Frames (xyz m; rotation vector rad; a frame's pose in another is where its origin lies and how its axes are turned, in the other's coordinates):
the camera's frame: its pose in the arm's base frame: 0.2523 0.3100 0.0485 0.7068 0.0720 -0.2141
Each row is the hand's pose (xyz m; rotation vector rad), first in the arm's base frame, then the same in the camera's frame.
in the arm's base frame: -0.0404 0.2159 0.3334 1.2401 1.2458 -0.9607
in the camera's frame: -0.3088 0.0475 0.2795 0.5681 0.8420 -1.0576
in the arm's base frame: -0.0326 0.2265 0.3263 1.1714 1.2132 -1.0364
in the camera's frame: -0.3020 0.0525 0.2671 0.5104 0.7851 -1.1161
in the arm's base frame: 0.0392 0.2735 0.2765 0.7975 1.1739 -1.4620
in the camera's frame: -0.2331 0.0714 0.1982 0.2233 0.5884 -1.5062
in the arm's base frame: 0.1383 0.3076 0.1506 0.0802 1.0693 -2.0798
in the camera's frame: -0.1249 0.0382 0.0798 -0.2948 0.2423 -2.1177
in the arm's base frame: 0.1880 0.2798 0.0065 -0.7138 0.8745 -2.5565
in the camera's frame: -0.0518 -0.0632 -0.0118 -0.8330 -0.1592 -2.6490
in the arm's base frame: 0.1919 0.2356 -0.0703 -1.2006 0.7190 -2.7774
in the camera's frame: -0.0299 -0.1439 -0.0413 1.1125 0.4161 2.8715
